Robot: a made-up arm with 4 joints.
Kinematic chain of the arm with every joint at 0, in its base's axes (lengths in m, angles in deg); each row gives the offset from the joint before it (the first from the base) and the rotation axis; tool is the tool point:
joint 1: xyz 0 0 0.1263 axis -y
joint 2: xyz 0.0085 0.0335 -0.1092 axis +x
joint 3: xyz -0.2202 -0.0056 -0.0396 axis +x
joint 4: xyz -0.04 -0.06 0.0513 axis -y
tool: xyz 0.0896 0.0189 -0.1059
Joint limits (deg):
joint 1: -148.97..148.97
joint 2: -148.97..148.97
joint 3: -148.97..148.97
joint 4: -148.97..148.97
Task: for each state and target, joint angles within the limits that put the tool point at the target. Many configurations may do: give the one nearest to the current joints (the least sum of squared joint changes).
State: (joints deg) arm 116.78 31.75 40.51 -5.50
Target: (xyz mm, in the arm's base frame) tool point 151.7 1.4 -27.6
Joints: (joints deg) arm 79.88 6.74 27.66 25.90
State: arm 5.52 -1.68 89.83 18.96
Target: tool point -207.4 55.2 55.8
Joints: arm -35.89 -2.80 124.70 24.07
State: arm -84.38 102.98 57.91 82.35
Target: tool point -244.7 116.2 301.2
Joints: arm -93.44 111.07 69.90 98.33
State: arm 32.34 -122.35 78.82 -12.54
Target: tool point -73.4 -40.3 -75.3
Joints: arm 27.12 -106.10 110.30 2.69
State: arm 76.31 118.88 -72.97 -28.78
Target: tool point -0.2 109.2 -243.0
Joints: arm 64.42 116.95 -51.96 -76.21
